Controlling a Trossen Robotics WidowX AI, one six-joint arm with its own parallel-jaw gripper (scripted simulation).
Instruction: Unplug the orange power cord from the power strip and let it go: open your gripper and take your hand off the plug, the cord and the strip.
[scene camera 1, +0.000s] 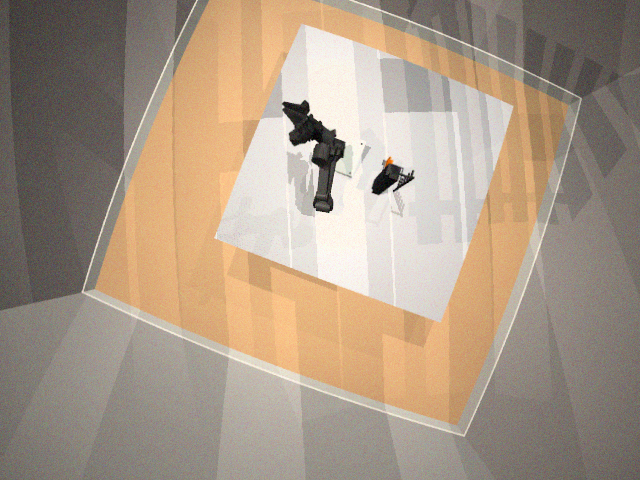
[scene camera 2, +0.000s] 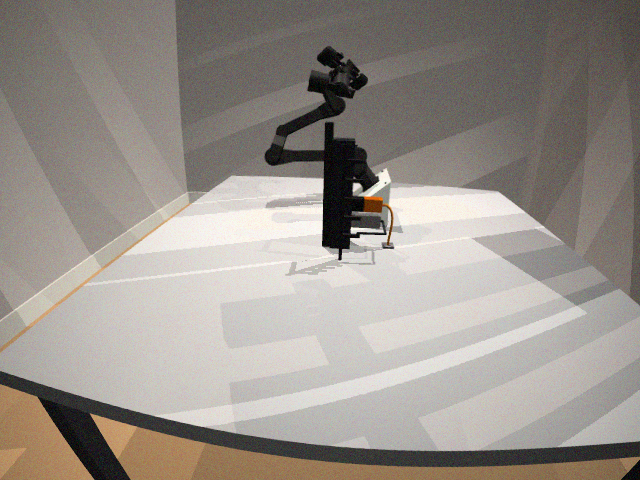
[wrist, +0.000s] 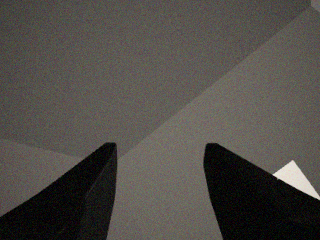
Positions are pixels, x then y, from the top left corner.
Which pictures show the gripper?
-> Scene camera 1, scene camera 2 and the wrist view: all of them.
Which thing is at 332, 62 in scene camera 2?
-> The gripper.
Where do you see the gripper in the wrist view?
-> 161, 153
